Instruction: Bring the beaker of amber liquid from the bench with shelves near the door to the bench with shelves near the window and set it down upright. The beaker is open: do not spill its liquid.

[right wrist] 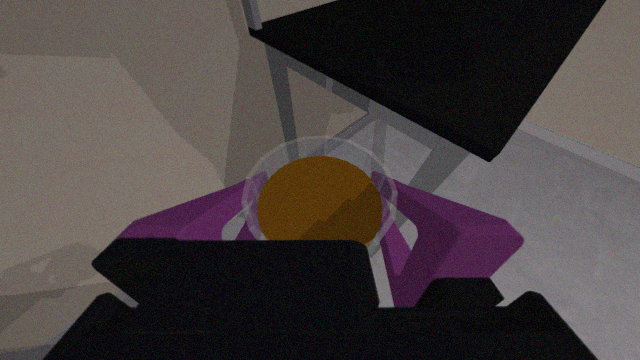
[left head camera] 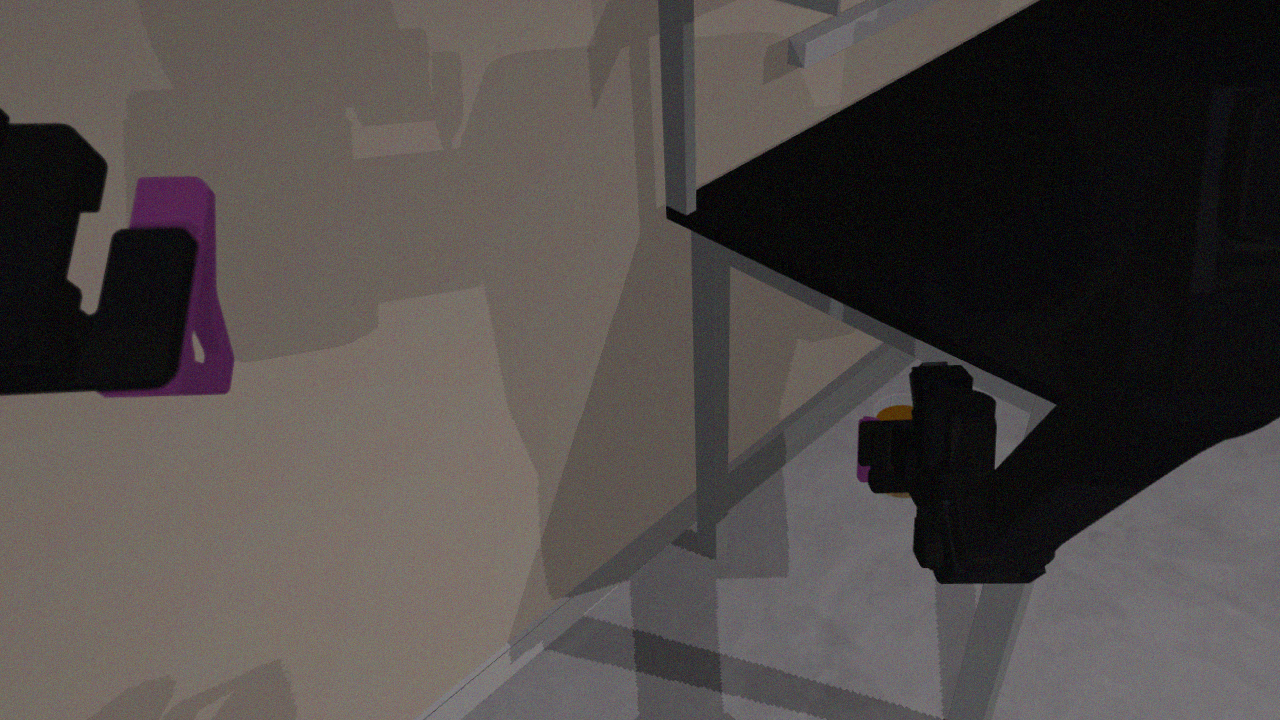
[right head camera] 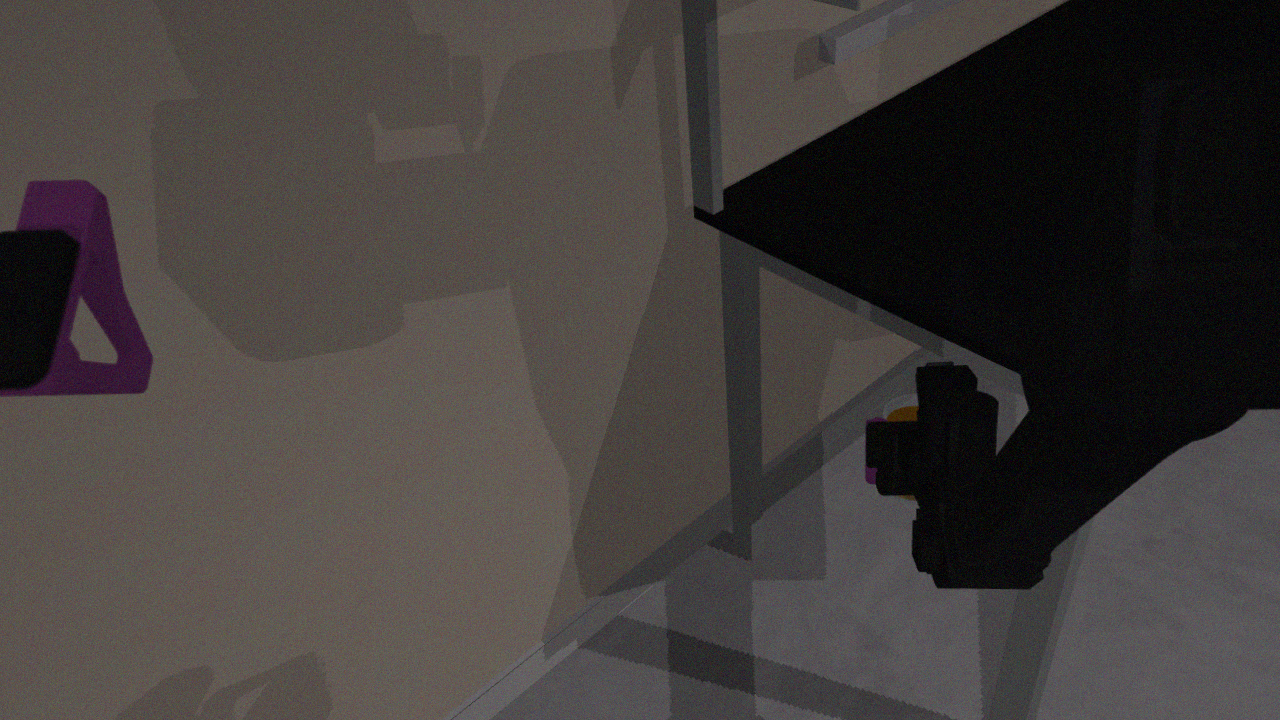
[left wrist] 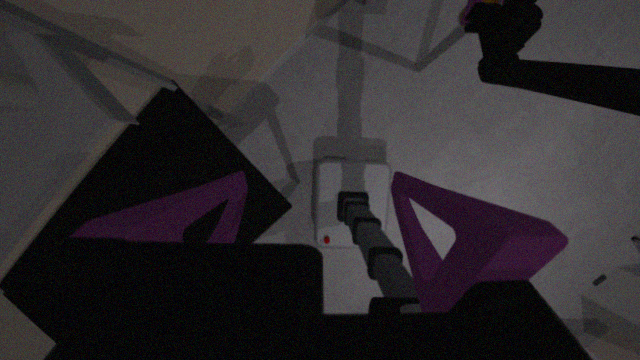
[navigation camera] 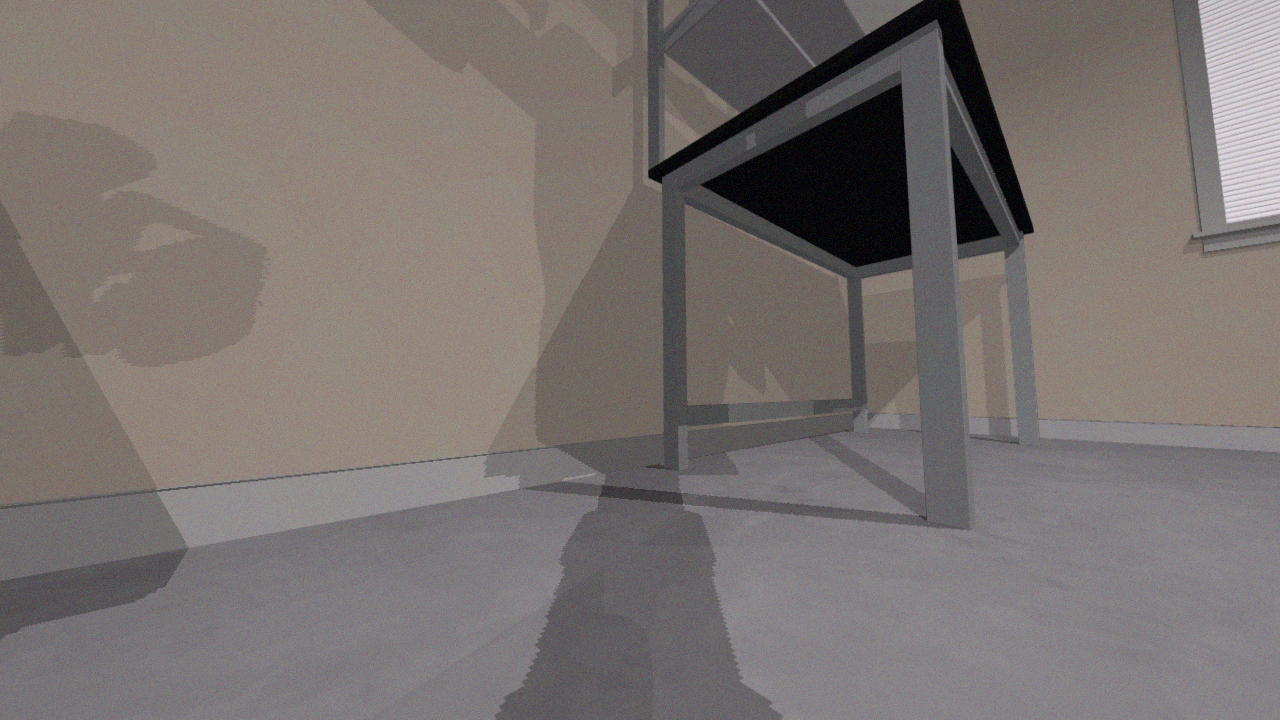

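The open glass beaker of amber liquid (left head camera: 893, 413) (right head camera: 902, 414) (right wrist: 320, 205) is between the purple fingers of my right gripper (right wrist: 319, 179), which is shut on it. It looks upright, the liquid below the rim; its lower part is hidden. It hangs over the floor, in front of the near edge of a black-topped bench (left head camera: 859, 205) (right head camera: 886, 205) (right wrist: 425, 65) (navigation camera: 935, 268). In the navigation camera view this bench has a shelf above and stands near the window (navigation camera: 1253, 116). My left gripper (left wrist: 319, 179) is open and empty, in front of the wall in the head views.
A grey bench leg (navigation camera: 938, 313) stands at the near corner and a shelf post (left head camera: 677, 107) (right head camera: 703, 107) rises at the back corner. The beige wall (left head camera: 358, 447) (navigation camera: 402, 268) runs along the left. Another black top (left wrist: 175, 145) shows beside my base (left wrist: 330, 200) in the left wrist view.
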